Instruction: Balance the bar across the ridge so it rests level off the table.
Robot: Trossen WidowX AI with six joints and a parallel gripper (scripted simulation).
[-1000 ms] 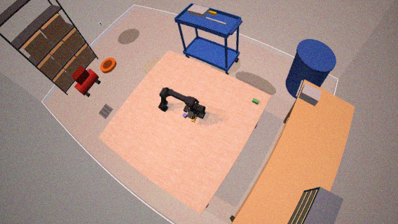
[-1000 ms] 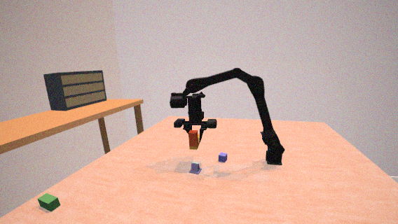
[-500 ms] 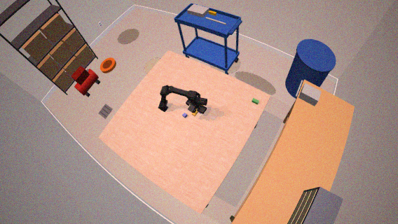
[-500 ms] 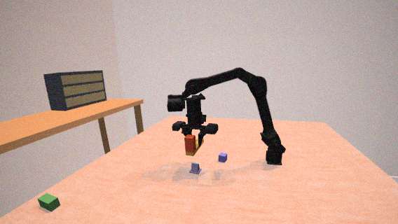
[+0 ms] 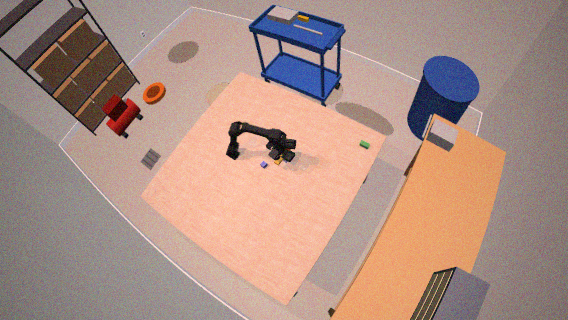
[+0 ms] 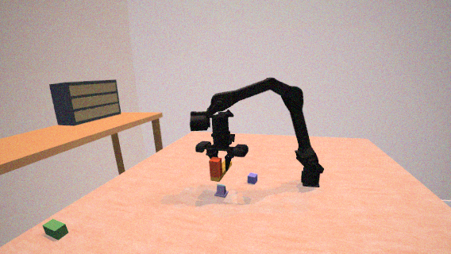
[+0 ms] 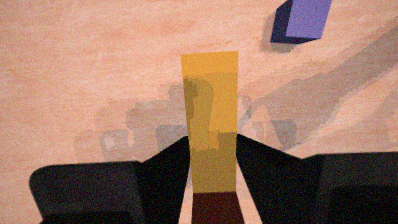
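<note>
The purple cube is 10 cm behind my gripper tip, 8 cm to the right of it and 7 cm below it. From my gripper tip the other things lie so: green block 41 cm ahead, 38 cm to the left, 7 cm below.
</note>
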